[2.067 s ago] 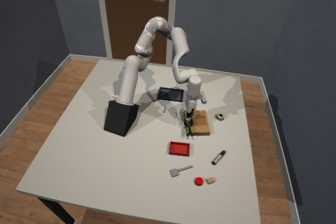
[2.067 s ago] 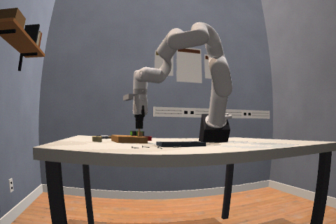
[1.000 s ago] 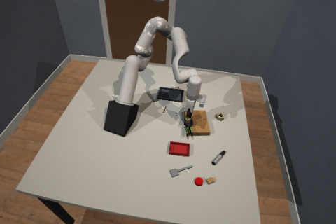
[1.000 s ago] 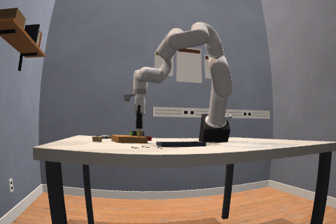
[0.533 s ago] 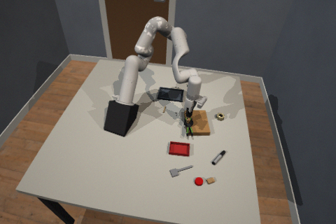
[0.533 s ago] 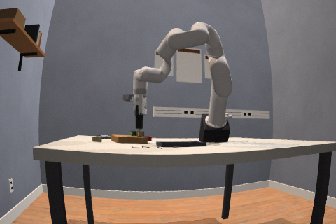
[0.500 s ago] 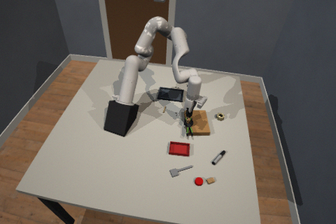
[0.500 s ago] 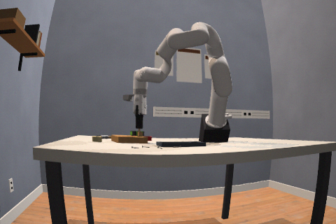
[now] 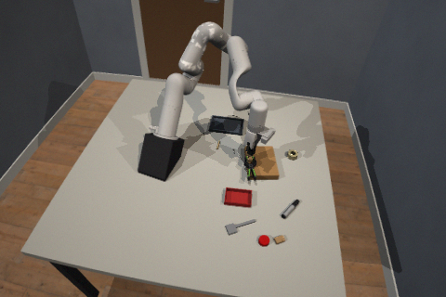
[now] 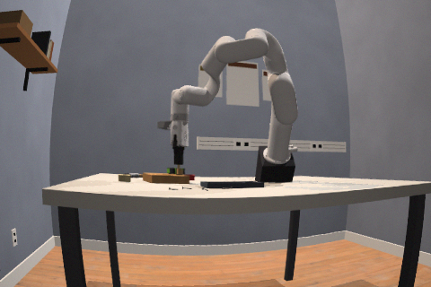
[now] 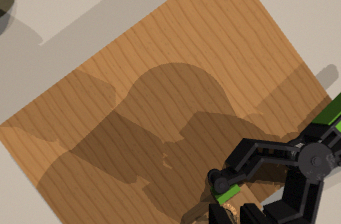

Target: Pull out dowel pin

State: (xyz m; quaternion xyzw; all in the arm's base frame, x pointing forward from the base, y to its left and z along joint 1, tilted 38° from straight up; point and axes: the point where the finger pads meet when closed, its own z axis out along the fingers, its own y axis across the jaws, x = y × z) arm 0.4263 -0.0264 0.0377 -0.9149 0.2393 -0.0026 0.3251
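Right now the dowel pin is 20 mm below my hand. The rest, counted from my hand: red tray (40 mm behind, 230 mm to the right, 90 mm below); then small wooden block (50 mm below); then loose dowel (180 mm behind, 100 mm to the left, 90 mm below).
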